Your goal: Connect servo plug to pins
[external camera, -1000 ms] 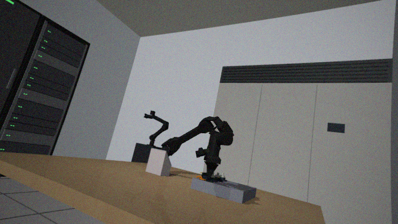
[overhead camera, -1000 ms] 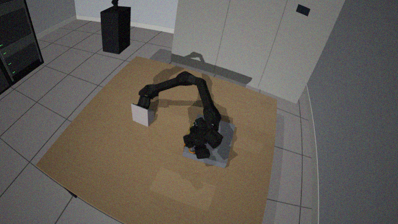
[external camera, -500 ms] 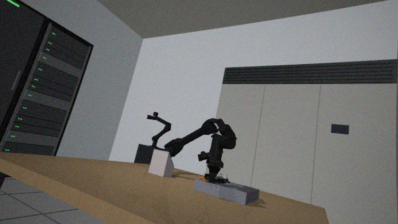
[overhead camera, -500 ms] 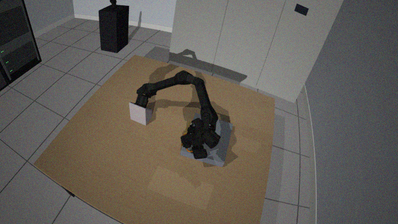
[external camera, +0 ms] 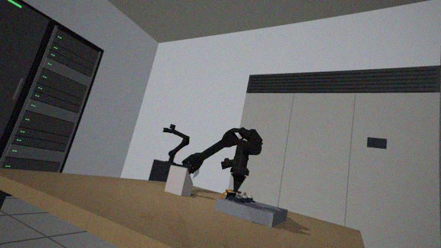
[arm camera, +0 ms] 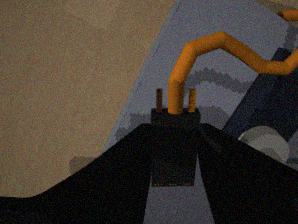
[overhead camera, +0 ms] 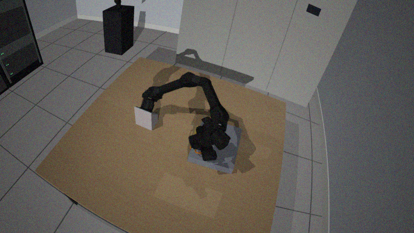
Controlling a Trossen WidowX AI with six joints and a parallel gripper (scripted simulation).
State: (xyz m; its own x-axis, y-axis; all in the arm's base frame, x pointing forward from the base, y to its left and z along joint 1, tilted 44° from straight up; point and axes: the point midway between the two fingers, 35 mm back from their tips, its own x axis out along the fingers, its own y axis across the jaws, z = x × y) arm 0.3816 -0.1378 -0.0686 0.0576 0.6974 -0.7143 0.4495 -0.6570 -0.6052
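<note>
Now: the white band 7 cm behind my gripper tip, 16 cm to the left of it and 2 cm below it. The rest, counted from my gripper tip: grey printed holder 9 cm ahead, 13 cm to the left, 7 cm below.
</note>
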